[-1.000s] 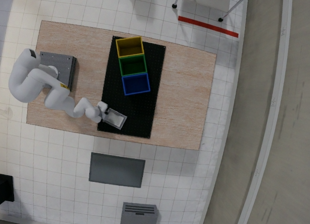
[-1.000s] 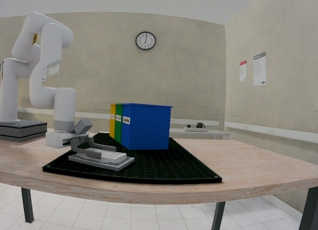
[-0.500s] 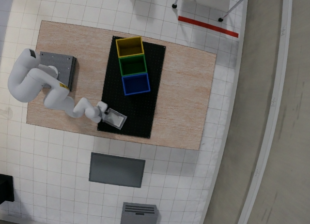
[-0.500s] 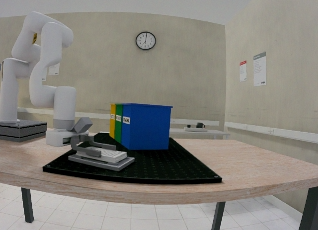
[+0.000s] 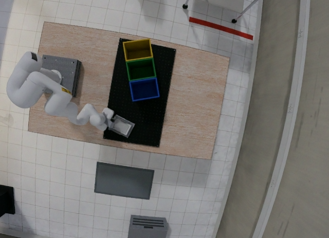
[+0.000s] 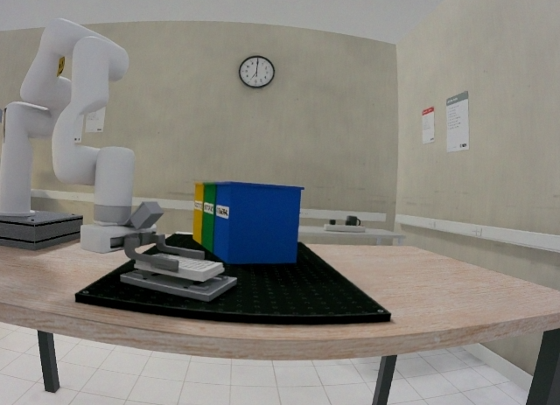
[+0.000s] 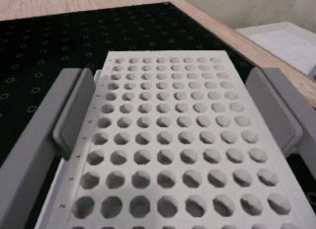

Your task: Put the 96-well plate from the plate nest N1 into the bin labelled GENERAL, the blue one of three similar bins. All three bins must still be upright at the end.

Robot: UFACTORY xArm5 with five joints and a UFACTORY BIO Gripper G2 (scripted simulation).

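The grey plate nest N1 lies 40 mm below my hand. From my hand the other things lie so: green bin (410 mm to the left, 110 mm ahead, 50 mm above); white 96-well plate (10 mm below); blue general bin (290 mm to the left, 150 mm ahead, 50 mm above).
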